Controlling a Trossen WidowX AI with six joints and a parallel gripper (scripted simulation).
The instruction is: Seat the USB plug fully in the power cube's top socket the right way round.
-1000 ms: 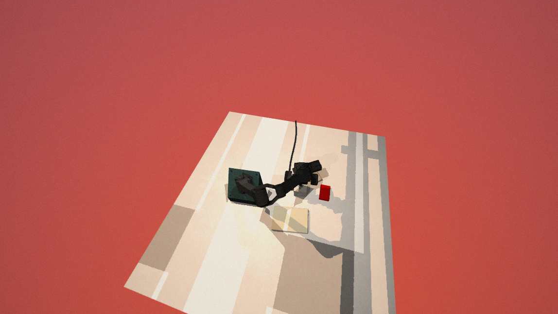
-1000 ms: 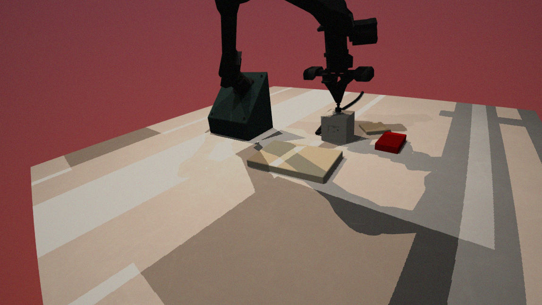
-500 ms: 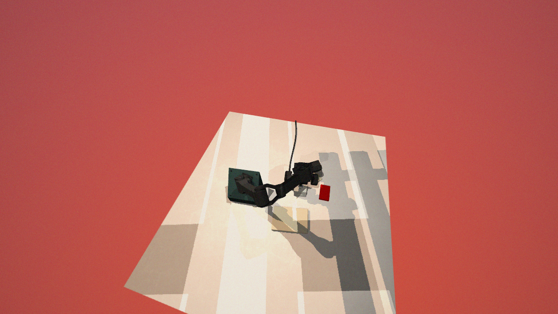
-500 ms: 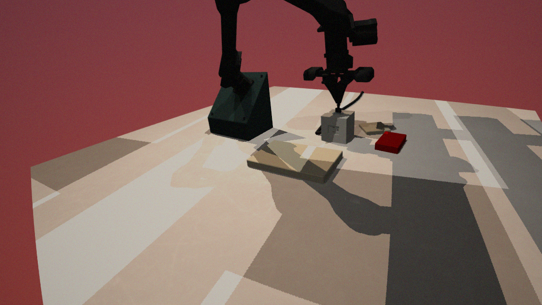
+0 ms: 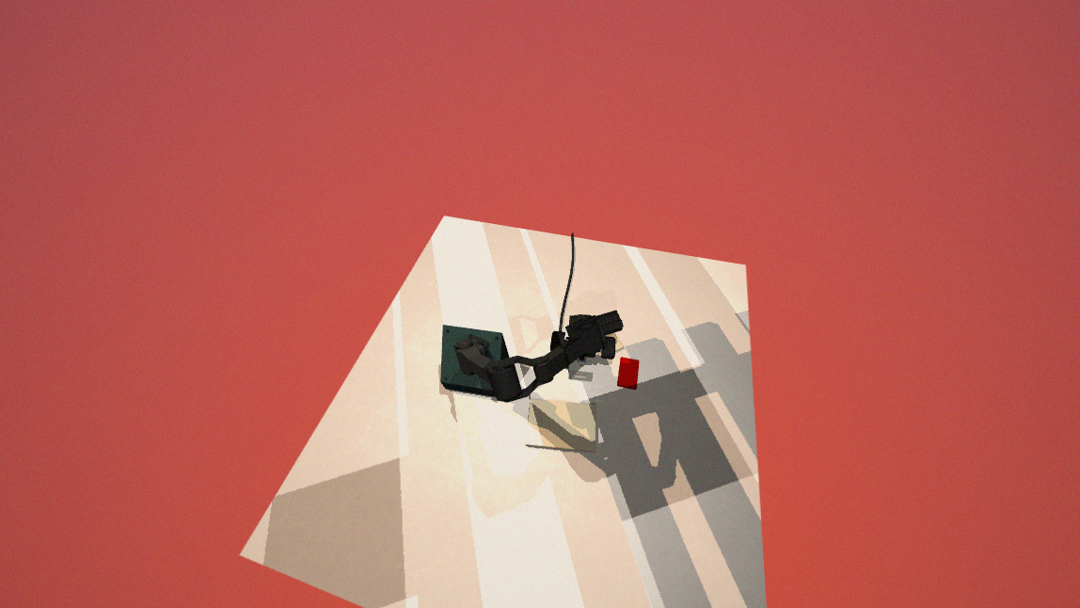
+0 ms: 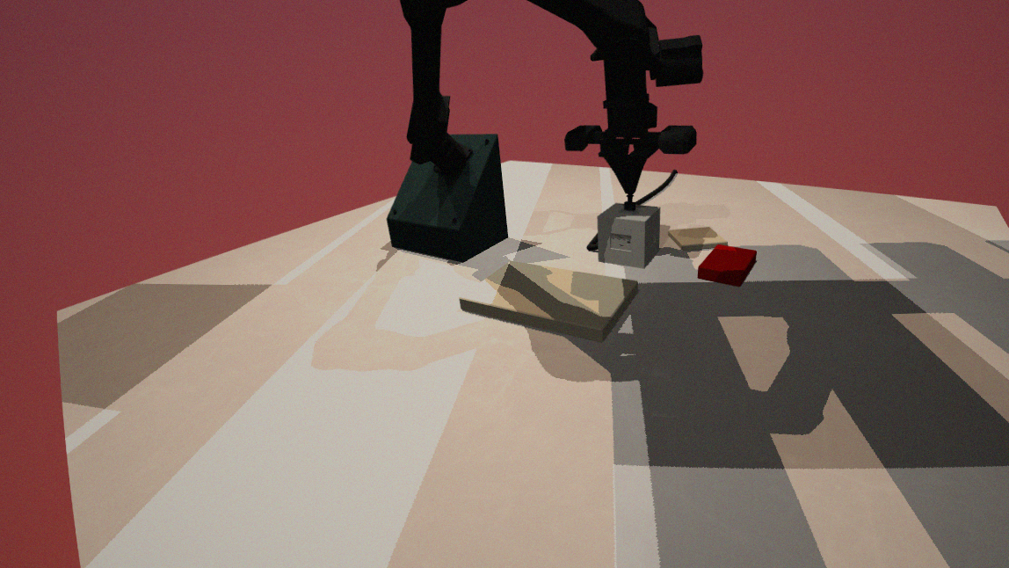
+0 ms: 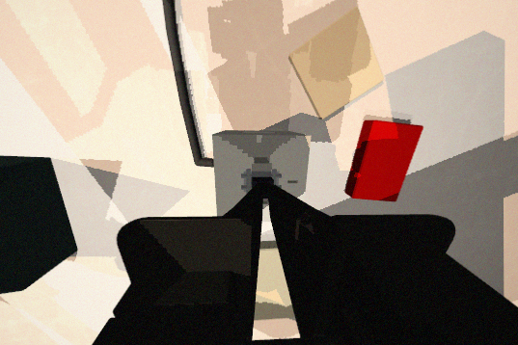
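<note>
My gripper tip is now 20 mm above the black usb plug. Also, from my gripper tip: red block 150 mm ahead, 40 mm to the left, 100 mm below; then small tan tile 60 mm ahead, 120 mm to the left, 100 mm below; then socket 40 mm below.
</note>
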